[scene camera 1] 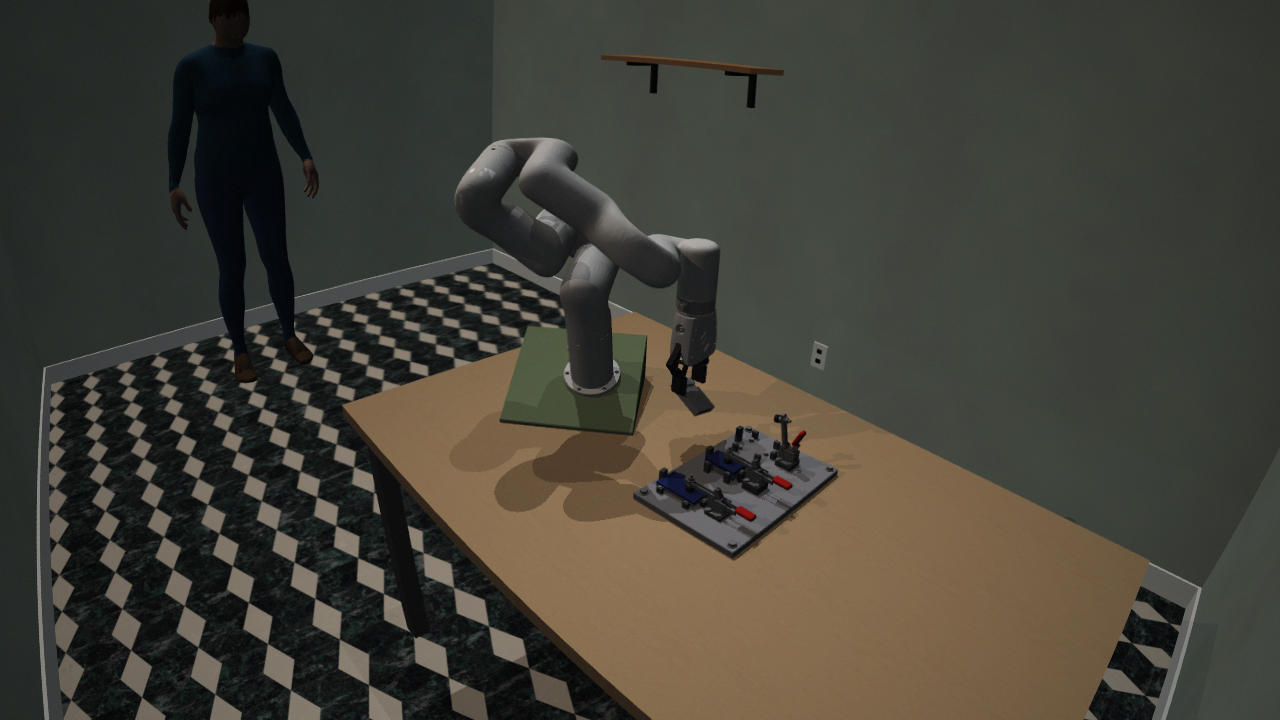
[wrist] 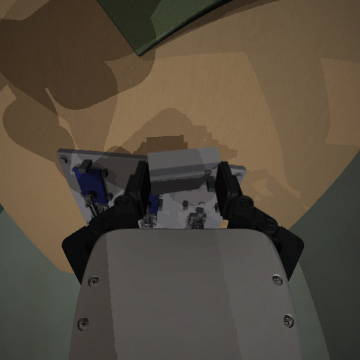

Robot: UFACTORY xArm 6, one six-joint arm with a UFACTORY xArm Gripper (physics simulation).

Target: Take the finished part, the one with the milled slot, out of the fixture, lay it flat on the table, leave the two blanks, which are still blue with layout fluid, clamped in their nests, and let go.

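Frame: origin at the arm's base, x left, y back, z up, level; centimetres.
Where they show: gripper, between the fingertips: (scene camera 1: 688,387) (wrist: 182,172); arm's base, origin of its link: (scene camera 1: 592,375).
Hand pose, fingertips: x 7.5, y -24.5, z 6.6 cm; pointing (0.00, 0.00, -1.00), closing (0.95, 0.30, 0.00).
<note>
Things, the pixels of their centre, and the offset from my fingertips. "*": a spot on its surface instead. Level surfaces: height alone.
- finished part, middle of its body: (wrist: 178,174) (scene camera 1: 692,396) dz -1.4, dx +0.0, dy -1.5 cm
- third clamp, a spot on its surface: (scene camera 1: 785,437) * dz -5.4, dx +10.4, dy -18.6 cm
- wooden table, height of its surface: dz -12.6 cm
My gripper (scene camera 1: 690,383) (wrist: 182,172) is shut on the finished part (scene camera 1: 697,403) (wrist: 184,161), a grey block. It holds the part above the table, off the fixture plate's edge on the robot's side. The slot cannot be made out clearly. The grey fixture (scene camera 1: 684,520) (wrist: 119,166) lies on the table. One blue blank (scene camera 1: 680,487) (wrist: 91,186) sits in the outer nest and another blue blank (scene camera 1: 723,462) (wrist: 154,202) in the middle nest, both under lowered clamps. The third clamp (scene camera 1: 785,437) (wrist: 196,219) stands raised; the held part partly hides its nest in the wrist view.
The wooden table (scene camera 1: 904,573) (wrist: 200,85) carries the fixture and the green base plate (scene camera 1: 537,385) (wrist: 165,17) under the arm. Red clamp handles stick out on the fixture's far side from the arm. A person (scene camera 1: 234,134) stands beyond the table. A wall shelf (scene camera 1: 693,63) hangs behind.
</note>
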